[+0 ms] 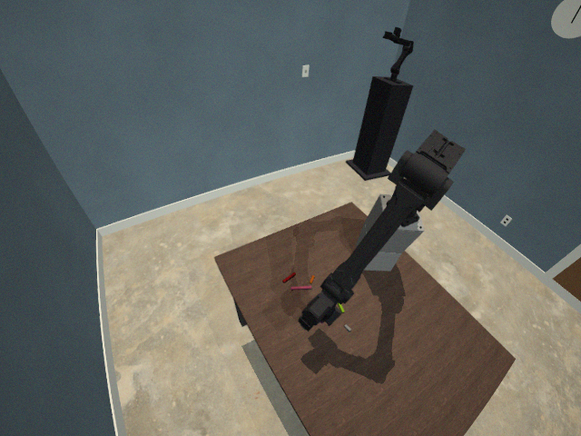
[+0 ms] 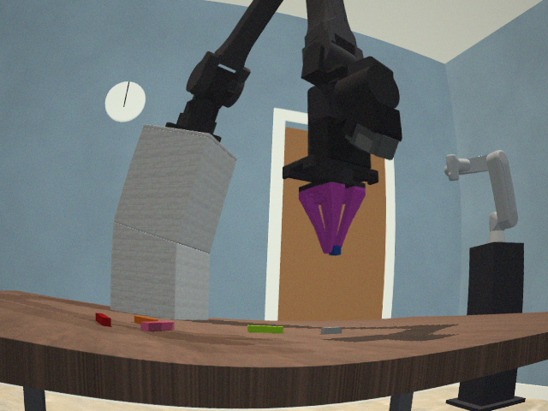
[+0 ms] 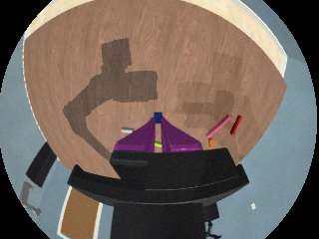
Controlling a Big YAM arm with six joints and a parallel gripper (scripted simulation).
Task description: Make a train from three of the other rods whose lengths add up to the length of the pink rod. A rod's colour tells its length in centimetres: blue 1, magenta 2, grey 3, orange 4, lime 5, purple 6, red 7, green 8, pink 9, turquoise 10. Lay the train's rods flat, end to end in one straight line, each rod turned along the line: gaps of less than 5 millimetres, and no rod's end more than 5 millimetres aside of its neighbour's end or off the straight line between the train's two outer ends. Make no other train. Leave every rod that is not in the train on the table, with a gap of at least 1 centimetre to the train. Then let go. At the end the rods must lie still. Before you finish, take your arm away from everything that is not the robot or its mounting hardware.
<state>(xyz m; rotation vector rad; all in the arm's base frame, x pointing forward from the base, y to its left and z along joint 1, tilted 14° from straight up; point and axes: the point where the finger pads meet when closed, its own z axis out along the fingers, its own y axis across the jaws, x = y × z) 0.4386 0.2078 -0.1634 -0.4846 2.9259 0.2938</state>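
My gripper is now 140 mm past the lime rod, 50 mm to the left of it and 110 mm above it. Round my hand: grey rod (120 mm behind, 50 mm to the left, 110 mm below); blue rod (10 mm ahead, 10 mm below); pink rod (30 mm behind, 200 mm to the right, 110 mm below).
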